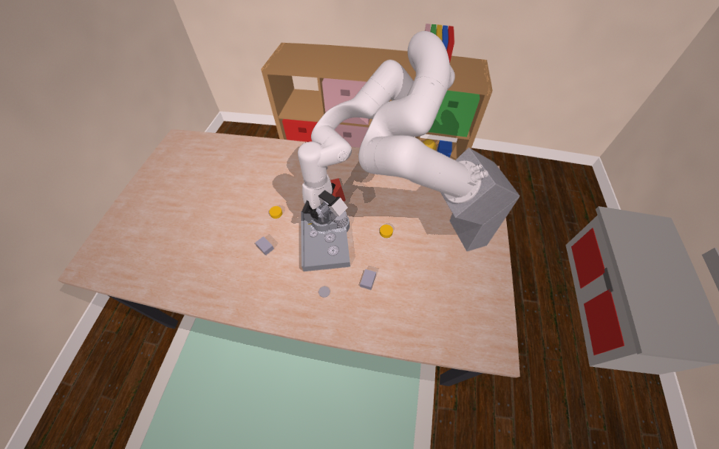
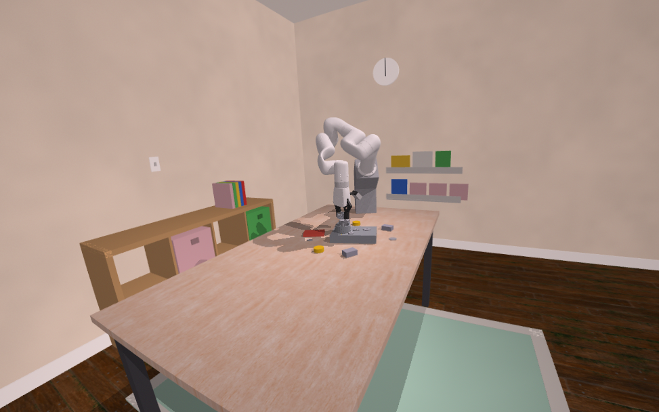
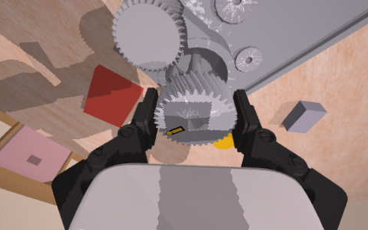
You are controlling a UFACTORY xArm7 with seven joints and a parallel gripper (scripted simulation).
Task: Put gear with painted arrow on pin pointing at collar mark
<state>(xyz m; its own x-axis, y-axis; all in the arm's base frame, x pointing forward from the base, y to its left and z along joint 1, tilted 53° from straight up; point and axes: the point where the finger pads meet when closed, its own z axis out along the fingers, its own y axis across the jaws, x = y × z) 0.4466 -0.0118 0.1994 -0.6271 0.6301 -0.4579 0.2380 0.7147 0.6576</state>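
My hand is right at the grey gear. The rest, counted from my hand: yellow disc: 230 mm behind, 120 mm below, 60 mm to the right; red block: 180 mm to the right, 120 mm below, 40 mm ahead.
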